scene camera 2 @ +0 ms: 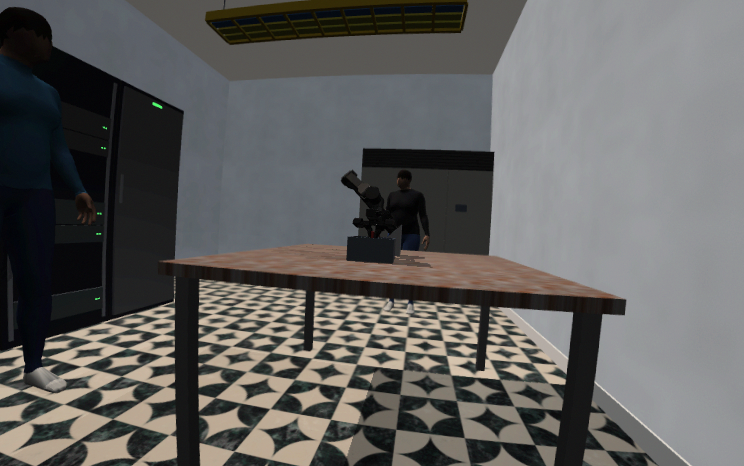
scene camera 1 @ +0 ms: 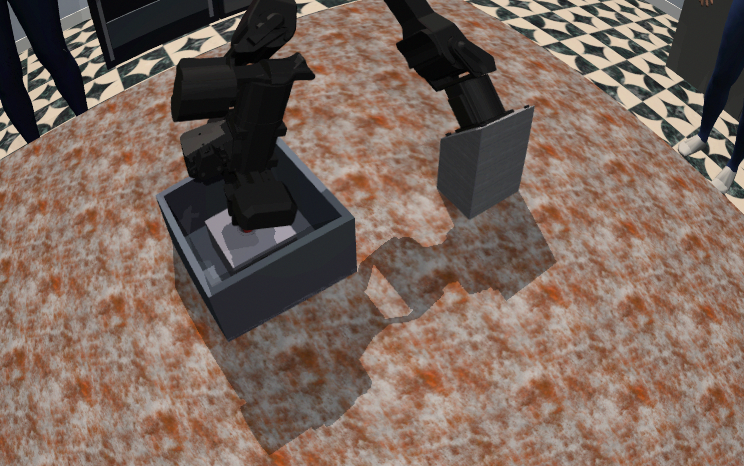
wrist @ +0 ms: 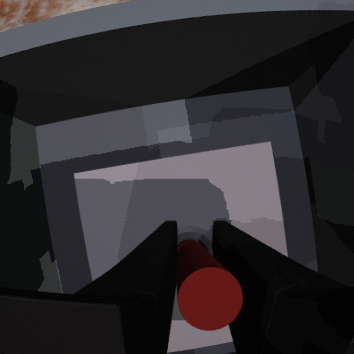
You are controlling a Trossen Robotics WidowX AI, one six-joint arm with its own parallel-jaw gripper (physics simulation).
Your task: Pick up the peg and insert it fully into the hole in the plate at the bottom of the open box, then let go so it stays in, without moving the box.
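Places are measured from the arm's base along level axes (x left, y back, z up), in millimetres.
Pixels of known places: gripper, fingertip midpoint: (scene camera 1: pixel 234 220) (wrist: pixel 194 231); arm's base at its link origin: (scene camera 2: pixel 394 231) (scene camera 1: pixel 485 122).
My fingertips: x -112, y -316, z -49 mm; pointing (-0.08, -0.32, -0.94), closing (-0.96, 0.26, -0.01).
Observation:
Ahead of a thing's pixels: the offset from my fingertips to its top centre. "spot": to the spot under its first point. Level surfaces: height alone.
The red peg @(dz +46, dx +3, dy +11 mm) (scene camera 1: pixel 248 230) (scene camera 2: pixel 373 233) (wrist: pixel 210 299) is between the fingers of my gripper (scene camera 1: pixel 239 223) (wrist: pixel 194 231), which is shut on it. The gripper is inside the open grey box @(dz +20, dx +4, dy +14 mm) (scene camera 1: pixel 291 279) (scene camera 2: pixel 370 249) (wrist: pixel 150 10), low over the pale plate @(spot: dz -20, dx +43, dy +35 mm) (scene camera 1: pixel 278 236) (wrist: pixel 250 170). In the wrist view the peg's round top faces the camera and its lower end is at the hole @(spot: dz -17, dx +0, dy +3 mm) (wrist: pixel 192 231), whose far rim shows behind it. The fingers and the peg hide the rest of the hole. I cannot tell how deep the peg's lower end is.
The box walls stand around the gripper on all sides. A tall grey block (scene camera 1: pixel 485 164) stands on the table @(dz -77 mm) (scene camera 1: pixel 494 384) (scene camera 2: pixel 466 274), right of the box in scene camera 1, with a dark arm part (scene camera 1: pixel 474 101) rising behind it. Two people stand beyond the table.

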